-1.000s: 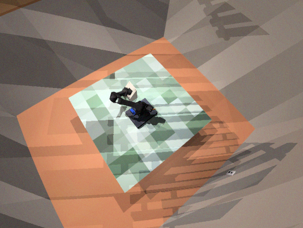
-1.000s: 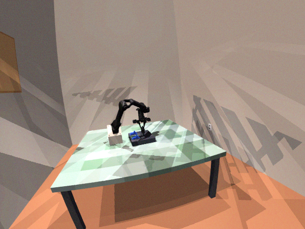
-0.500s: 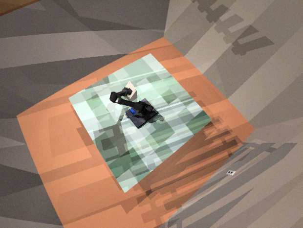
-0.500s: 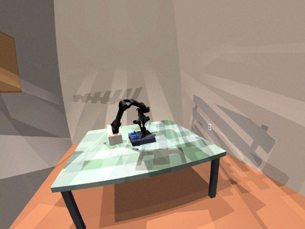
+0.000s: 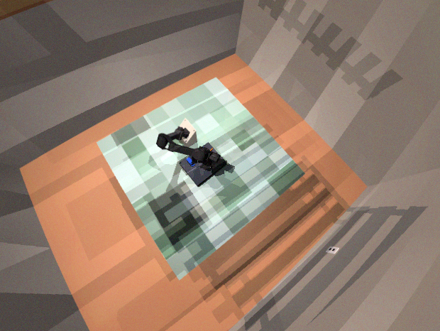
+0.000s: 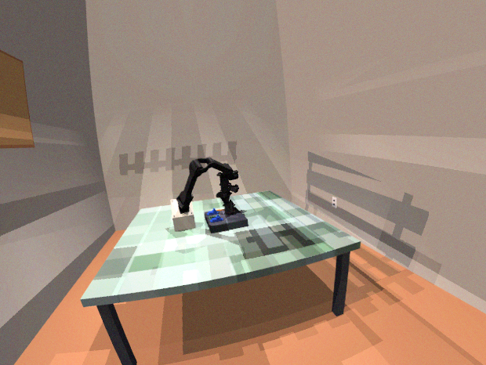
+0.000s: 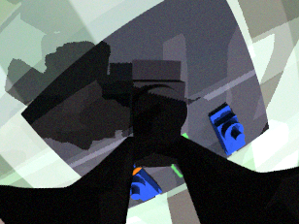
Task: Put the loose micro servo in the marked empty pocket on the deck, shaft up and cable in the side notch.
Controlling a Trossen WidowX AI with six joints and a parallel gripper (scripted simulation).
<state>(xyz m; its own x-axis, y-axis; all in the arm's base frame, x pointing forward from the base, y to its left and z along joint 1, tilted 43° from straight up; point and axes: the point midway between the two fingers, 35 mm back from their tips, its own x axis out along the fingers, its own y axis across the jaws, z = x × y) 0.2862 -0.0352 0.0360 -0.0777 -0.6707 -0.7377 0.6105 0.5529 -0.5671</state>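
My gripper tip is now 100 mm above the dark deck and 10 mm short of it.
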